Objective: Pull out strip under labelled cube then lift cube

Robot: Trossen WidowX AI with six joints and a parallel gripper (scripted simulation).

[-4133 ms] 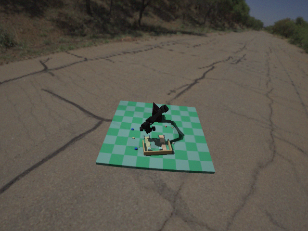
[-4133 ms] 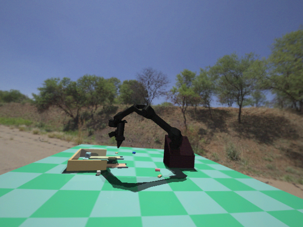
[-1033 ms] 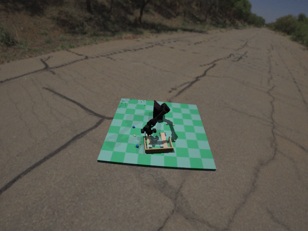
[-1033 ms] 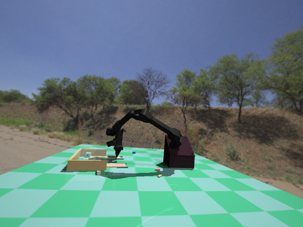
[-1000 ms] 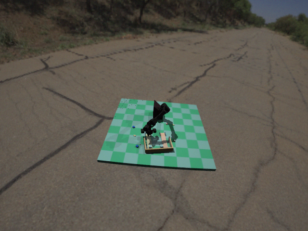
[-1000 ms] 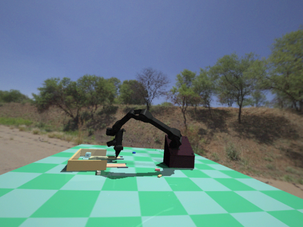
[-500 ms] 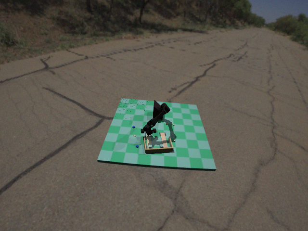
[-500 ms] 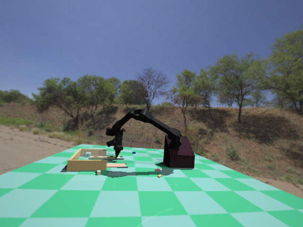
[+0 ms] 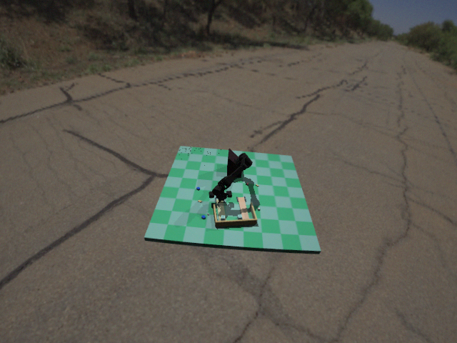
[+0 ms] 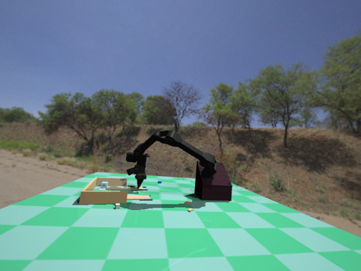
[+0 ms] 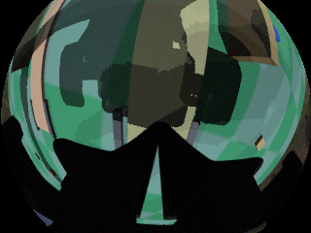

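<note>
The yellow strip lies 90 mm ahead of my gripper tip. From my gripper tip the other things lie so: orange strip 80 mm ahead, 190 mm to the left; then red piece 230 mm behind, 290 mm to the left.
</note>
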